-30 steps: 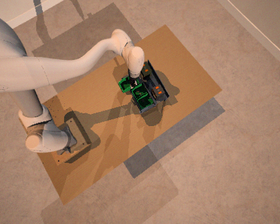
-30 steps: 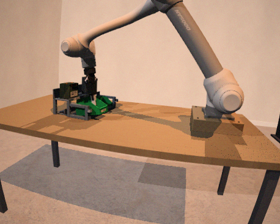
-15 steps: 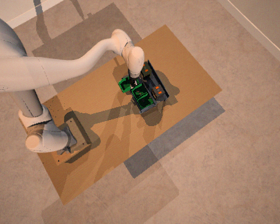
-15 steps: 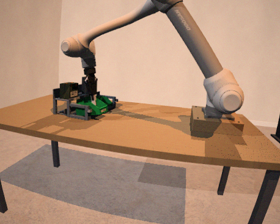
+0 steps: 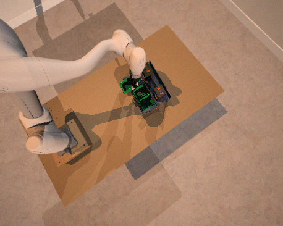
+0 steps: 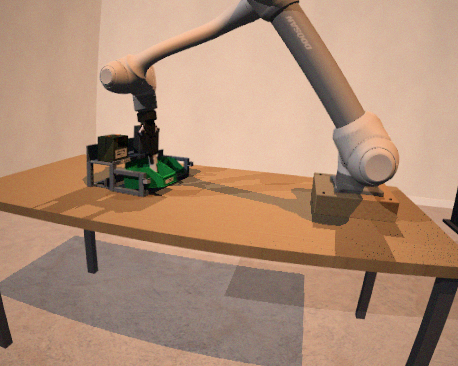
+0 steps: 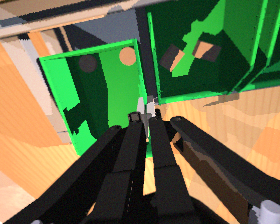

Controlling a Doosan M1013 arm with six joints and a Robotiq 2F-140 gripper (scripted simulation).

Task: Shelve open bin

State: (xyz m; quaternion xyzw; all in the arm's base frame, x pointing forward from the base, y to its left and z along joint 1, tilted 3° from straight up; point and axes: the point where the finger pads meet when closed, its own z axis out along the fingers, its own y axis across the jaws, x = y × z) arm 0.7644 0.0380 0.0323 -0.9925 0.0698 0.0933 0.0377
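The shelf lip is 90 mm below my hand, 60 mm to the right of it and 40 mm behind it.
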